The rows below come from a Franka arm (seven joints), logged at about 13 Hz.
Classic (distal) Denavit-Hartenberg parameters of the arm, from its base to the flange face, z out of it. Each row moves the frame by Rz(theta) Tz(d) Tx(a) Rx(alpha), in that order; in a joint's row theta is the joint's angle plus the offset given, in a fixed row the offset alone. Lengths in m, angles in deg.
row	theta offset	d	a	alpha
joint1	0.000	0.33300	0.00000	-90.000
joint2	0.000	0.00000	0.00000	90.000
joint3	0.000	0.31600	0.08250	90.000
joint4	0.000	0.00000	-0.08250	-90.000
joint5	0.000	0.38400	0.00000	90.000
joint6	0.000	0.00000	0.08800	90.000
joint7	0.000	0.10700	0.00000	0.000
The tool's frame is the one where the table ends.
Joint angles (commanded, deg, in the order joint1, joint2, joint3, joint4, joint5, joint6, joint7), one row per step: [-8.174, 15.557, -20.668, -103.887, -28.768, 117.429, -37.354]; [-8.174, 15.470, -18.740, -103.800, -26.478, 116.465, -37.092]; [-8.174, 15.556, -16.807, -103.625, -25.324, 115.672, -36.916]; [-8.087, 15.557, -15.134, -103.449, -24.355, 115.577, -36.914]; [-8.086, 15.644, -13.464, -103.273, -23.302, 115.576, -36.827]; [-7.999, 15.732, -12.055, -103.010, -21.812, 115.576, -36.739]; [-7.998, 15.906, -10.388, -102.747, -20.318, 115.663, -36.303]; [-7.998, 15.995, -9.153, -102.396, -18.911, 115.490, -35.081]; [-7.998, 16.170, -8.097, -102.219, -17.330, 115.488, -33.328]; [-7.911, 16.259, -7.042, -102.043, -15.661, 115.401, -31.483]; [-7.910, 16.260, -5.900, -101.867, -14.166, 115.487, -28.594]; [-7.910, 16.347, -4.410, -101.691, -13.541, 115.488, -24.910]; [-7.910, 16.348, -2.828, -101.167, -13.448, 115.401, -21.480]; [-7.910, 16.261, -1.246, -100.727, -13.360, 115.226, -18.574]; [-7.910, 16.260, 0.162, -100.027, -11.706, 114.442, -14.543]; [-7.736, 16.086, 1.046, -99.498, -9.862, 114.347, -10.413]
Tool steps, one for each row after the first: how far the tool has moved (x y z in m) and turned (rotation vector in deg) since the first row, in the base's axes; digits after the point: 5 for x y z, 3 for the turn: [0.00832, 0.01871, -0.00261, 2.332, -0.540, 0.081]; [0.01677, 0.03680, -0.00537, 3.792, -0.528, 0.885]; [0.02523, 0.05367, -0.00596, 4.950, -1.008, 2.104]; [0.03310, 0.06999, -0.00721, 6.172, -1.535, 3.157]; [0.04025, 0.08529, -0.00763, 7.659, -2.279, 3.846]; [0.04785, 0.10238, -0.00889, 9.190, -3.125, 4.408]; [0.05325, 0.11531, -0.00843, 10.420, -4.155, 3.783]; [0.05763, 0.12694, -0.00995, 11.726, -5.307, 2.442]; [0.06181, 0.13966, -0.01058, 13.119, -6.445, 1.007]; [0.06595, 0.15228, -0.00991, 14.233, -8.076, -1.262]; [0.07051, 0.16756, -0.01008, 14.686, -9.480, -3.585]; [0.07584, 0.18313, -0.00640, 14.750, -10.962, -5.300]; [0.08014, 0.19887, -0.00241, 14.937, -12.166, -6.572]; [0.08362, 0.21429, 0.00170, 16.205, -13.516, -10.079]; [0.08672, 0.22687, 0.00745, 17.523, -15.445, -13.900]
